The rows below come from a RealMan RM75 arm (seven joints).
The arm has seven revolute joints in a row. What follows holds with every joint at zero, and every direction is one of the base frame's. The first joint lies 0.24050 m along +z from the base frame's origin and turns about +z. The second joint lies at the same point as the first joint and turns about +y. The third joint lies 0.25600 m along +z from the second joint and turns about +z. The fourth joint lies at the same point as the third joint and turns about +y. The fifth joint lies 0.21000 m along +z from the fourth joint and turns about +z. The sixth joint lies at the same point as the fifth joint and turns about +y. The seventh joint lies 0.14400 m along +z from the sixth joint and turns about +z. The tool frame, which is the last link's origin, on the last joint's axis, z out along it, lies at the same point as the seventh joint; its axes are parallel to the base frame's.
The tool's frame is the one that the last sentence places.
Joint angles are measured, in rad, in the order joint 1, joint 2, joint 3, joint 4, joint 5, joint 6, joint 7. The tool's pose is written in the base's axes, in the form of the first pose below.
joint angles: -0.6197 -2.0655 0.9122 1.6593 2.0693 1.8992 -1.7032
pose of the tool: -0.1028, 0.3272, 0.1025, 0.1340, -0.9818, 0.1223, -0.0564
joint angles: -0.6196 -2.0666 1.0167 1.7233 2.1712 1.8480 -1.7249
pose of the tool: -0.0952, 0.3303, 0.0923, 0.1485, -0.9788, 0.1410, 0.0035
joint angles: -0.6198 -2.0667 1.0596 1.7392 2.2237 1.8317 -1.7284
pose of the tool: -0.0949, 0.3319, 0.0875, 0.1521, -0.9768, 0.1471, 0.0318
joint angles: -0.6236 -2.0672 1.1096 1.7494 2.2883 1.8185 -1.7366
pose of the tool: -0.0953, 0.3338, 0.0812, 0.1528, -0.9744, 0.1512, 0.0653
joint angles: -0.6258 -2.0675 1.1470 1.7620 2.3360 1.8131 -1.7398
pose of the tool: -0.0951, 0.3343, 0.0772, 0.1534, -0.9712, 0.1581, 0.0910
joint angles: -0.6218 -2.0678 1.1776 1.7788 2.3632 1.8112 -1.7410
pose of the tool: -0.0945, 0.3328, 0.0744, 0.1529, -0.9682, 0.1662, 0.1075
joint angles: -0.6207 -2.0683 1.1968 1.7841 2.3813 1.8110 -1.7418
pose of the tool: -0.0947, 0.3321, 0.0720, 0.1508, -0.9667, 0.1700, 0.1181
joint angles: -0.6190 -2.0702 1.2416 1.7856 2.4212 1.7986 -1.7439
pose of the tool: -0.0953, 0.3322, 0.0654, 0.1476, -0.9631, 0.1768, 0.1389
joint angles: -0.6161 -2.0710 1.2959 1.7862 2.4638 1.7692 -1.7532
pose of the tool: -0.0948, 0.3335, 0.0579, 0.1503, -0.9582, 0.1843, 0.1591
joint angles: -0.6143 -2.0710 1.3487 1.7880 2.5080 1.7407 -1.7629
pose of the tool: -0.0942, 0.3349, 0.0512, 0.1545, -0.9521, 0.1931, 0.1796
